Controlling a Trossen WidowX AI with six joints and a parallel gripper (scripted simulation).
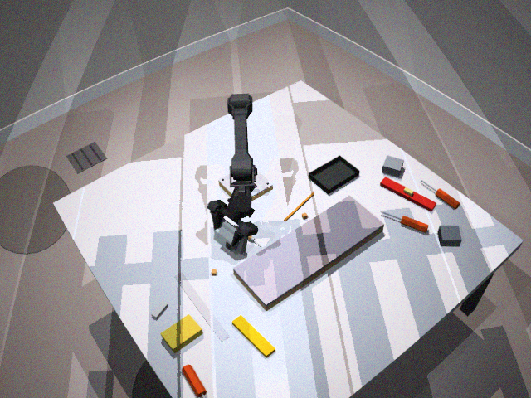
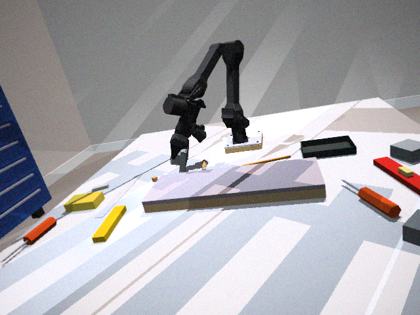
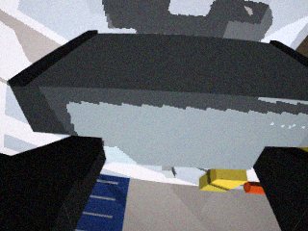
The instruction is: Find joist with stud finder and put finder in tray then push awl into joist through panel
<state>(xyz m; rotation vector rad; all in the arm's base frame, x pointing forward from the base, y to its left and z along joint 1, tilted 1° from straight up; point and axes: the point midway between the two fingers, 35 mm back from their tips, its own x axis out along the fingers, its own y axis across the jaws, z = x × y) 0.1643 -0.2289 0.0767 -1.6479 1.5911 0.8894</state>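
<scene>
Now: gripper tip 1 cm short of the stud finder. Round my gripper tip: awl: 2 cm ahead, 10 cm to the left, 7 cm below; then pencil: 4 cm ahead, 33 cm to the left, 7 cm below; then yellow bar: 30 cm ahead, 16 cm to the right, 7 cm below.
</scene>
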